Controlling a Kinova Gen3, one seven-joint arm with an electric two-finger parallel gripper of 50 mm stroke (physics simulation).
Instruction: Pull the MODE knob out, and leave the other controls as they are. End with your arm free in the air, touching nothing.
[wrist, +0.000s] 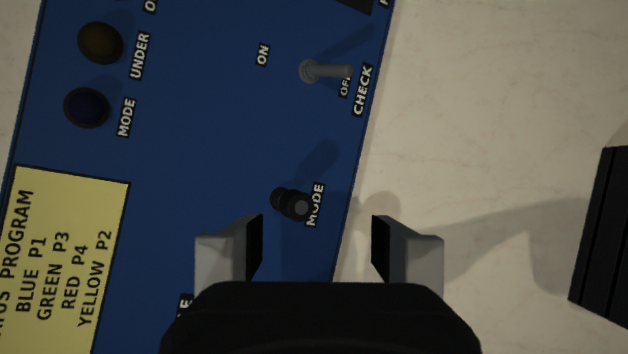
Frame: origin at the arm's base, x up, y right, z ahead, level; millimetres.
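Seen in the pictures: gripper, fingertip midpoint: (316, 238).
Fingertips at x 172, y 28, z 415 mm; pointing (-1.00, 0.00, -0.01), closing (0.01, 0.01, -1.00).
Observation:
A point is followed by its place in that frame.
The MODE knob (294, 204) @[x 29, y 32, z 430 mm] is a small black knob with a grey end. It stands out from the blue panel (225, 150) @[x 11, y 75, z 490 mm] near the panel's right edge and partly covers its MODE label (318, 192) @[x -31, y 39, z 409 mm]. My gripper (316, 238) @[x 172, y 28, z 415 mm] is open, with nothing between its fingers. The knob shows just beyond the fingertips, nearer the left finger than the right one. The fingers appear apart from the knob; how high they are above the panel is hard to tell.
A grey CHECK toggle switch (330, 70) @[x 13, y 145, z 402 mm] leans toward OFF. A dark blue MODE lamp (86, 107) @[x 76, y 100, z 572 mm] and a brownish UNDER lamp (100, 43) @[x 76, y 144, z 564 mm] are at upper left. A yellow chart (107, 200) @[x 47, y 34, z 572 mm] is at left. A black object (607, 240) @[x -69, y -7, z 102 mm] stands at far right on the pale table (500, 100) @[x -108, y 146, z 200 mm].

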